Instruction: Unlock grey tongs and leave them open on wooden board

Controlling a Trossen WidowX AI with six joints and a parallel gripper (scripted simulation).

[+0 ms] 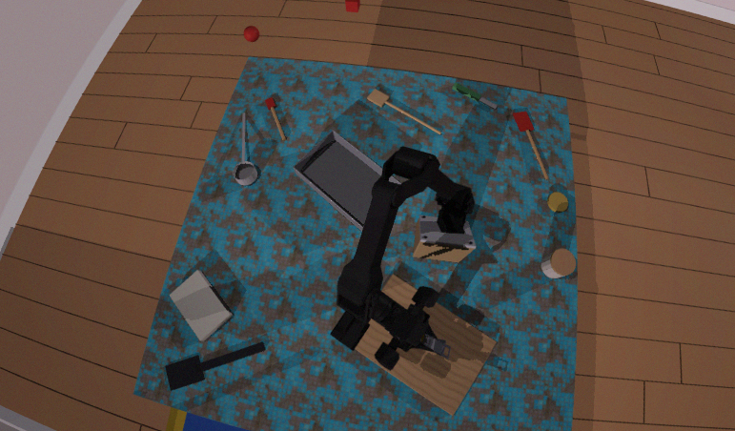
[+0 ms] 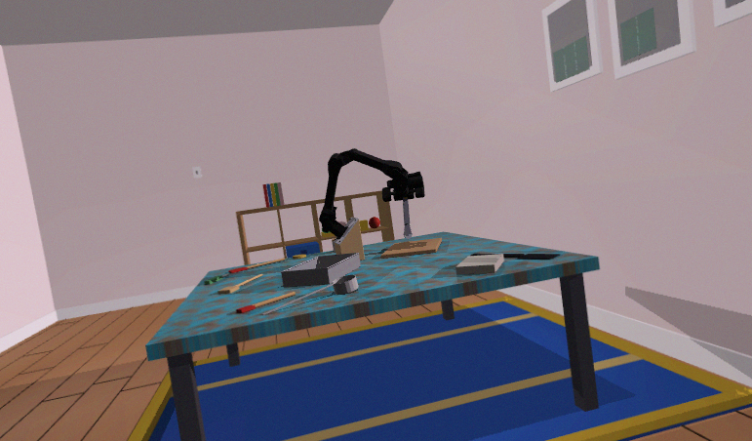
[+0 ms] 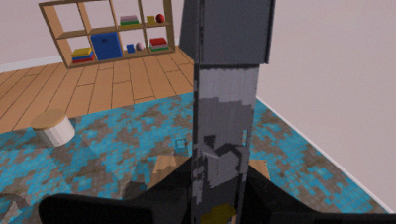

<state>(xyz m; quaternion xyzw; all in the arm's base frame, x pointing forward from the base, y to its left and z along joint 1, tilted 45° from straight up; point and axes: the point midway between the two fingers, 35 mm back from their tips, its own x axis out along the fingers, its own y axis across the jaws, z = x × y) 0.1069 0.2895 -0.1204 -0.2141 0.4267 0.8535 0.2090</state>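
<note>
Now: the yellow lock piece 30 mm ahead of my gripper tip, 20 mm to the right of it and 10 mm above it. The rest, counted from my gripper tip: grey roasting tin 230 mm ahead, 490 mm to the right, 210 mm below; then wooden board 230 mm below; then black turner 620 mm ahead, 100 mm to the left, 240 mm below.
</note>
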